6 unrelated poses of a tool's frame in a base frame.
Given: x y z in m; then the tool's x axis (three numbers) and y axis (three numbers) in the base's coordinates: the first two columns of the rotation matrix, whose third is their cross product.
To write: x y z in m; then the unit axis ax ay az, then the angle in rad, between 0 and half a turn. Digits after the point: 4 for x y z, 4 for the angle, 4 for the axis.
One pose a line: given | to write
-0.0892 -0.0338 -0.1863 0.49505 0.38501 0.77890 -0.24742 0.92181 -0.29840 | -0.0892 -0.0338 -0.1863 -0.1448 -0.9211 0.3614 1.0653
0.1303 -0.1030 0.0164 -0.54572 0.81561 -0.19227 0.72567 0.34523 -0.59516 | 0.1303 -0.1030 0.0164 -0.4727 -0.8192 0.3249 3.0027
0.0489 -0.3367 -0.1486 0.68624 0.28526 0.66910 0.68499 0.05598 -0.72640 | 0.0489 -0.3367 -0.1486 -0.8603 -0.4670 -0.2043 1.7797
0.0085 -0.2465 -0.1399 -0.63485 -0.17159 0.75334 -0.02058 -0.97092 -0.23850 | 0.0085 -0.2465 -0.1399 -0.4256 0.1131 -0.8978 3.0574
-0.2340 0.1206 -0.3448 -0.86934 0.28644 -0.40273 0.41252 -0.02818 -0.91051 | -0.2340 0.1206 -0.3448 0.2515 0.6963 -0.6723 3.0477
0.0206 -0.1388 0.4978 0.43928 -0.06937 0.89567 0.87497 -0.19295 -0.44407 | 0.0206 -0.1388 0.4978 -0.7722 -0.3756 -0.5125 1.9702
